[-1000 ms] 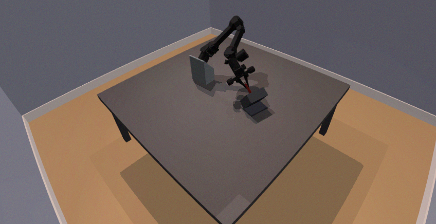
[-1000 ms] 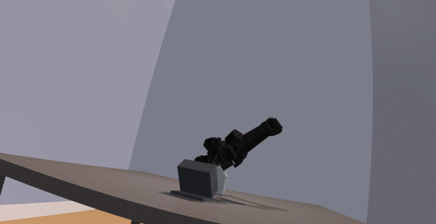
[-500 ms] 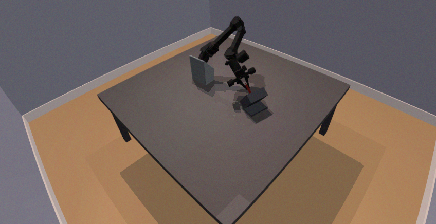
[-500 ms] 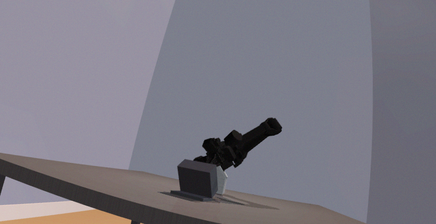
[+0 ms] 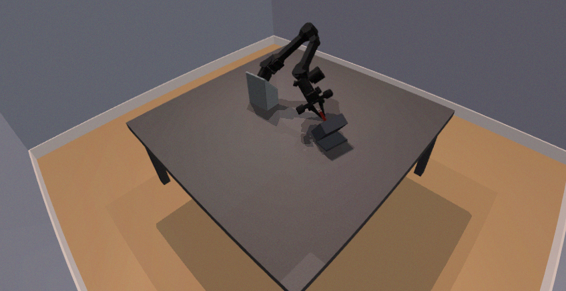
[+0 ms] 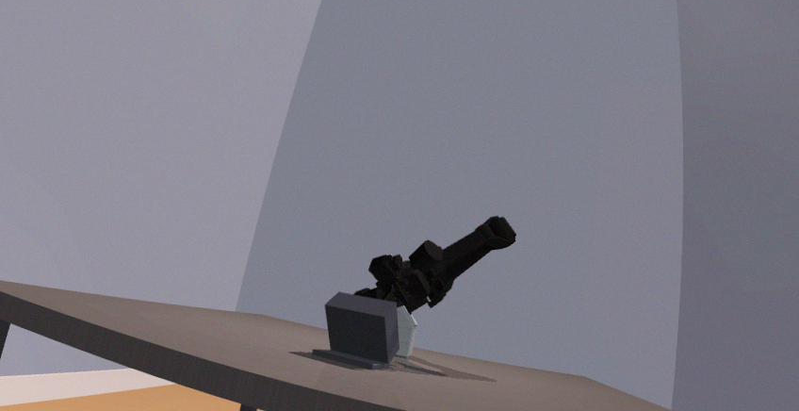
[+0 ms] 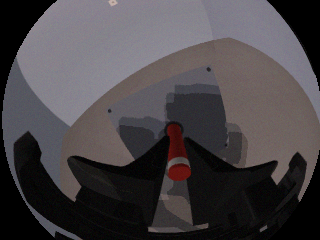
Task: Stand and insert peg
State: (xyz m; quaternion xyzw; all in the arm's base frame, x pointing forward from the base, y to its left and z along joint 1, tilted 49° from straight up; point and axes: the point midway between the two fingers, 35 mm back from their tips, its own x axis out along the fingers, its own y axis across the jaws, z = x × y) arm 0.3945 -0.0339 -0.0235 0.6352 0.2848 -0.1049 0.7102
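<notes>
The sloped panel is 40 mm ahead of my gripper tip, 30 mm below it and 10 mm to the right of it. Round my gripper tip: flat base plate 100 mm below, 60 mm ahead, 20 mm to the right; then red peg 10 mm to the left, 10 mm behind, 10 mm above.
</notes>
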